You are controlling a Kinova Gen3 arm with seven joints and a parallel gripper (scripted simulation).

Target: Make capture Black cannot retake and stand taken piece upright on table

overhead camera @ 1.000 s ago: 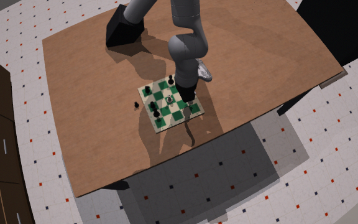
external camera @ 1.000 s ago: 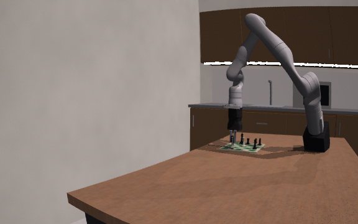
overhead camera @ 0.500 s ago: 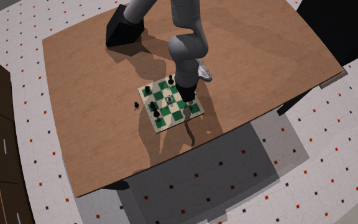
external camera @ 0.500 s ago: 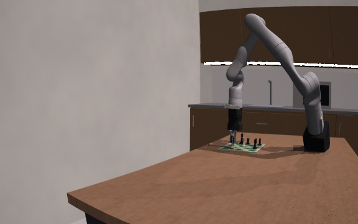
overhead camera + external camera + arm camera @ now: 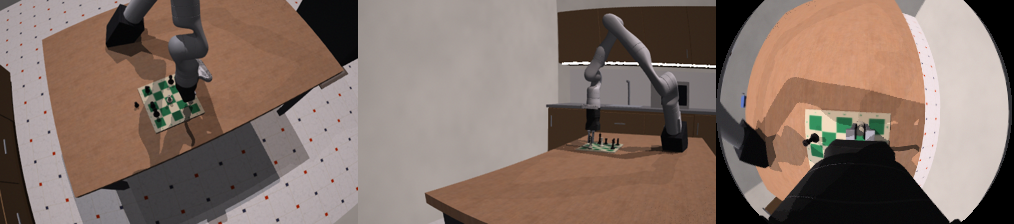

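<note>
Right now my hand is 8 cm to the left of the cream chessboard, 5 cm above it and 3 cm past it.
</note>
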